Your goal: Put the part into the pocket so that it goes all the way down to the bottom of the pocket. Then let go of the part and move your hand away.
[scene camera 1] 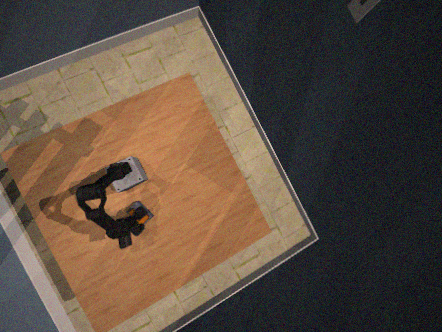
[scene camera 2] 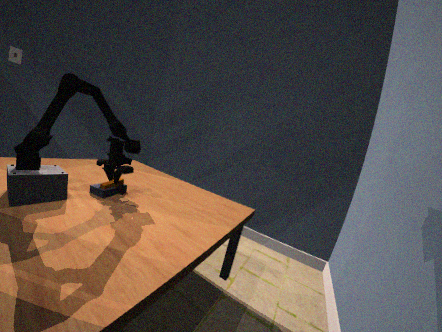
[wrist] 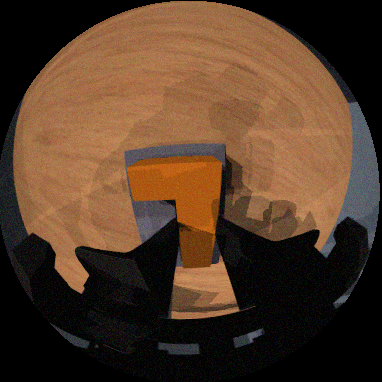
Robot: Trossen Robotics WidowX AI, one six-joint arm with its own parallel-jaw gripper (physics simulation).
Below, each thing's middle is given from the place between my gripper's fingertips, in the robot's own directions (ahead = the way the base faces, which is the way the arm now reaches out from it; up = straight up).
Right now my hand is 10 mm to the right of the orange L-shaped part (wrist: 193,181). The rest, counted from my hand: pocket block (wrist: 150,215) 30 mm below, 10 mm to the left, 10 mm behind.
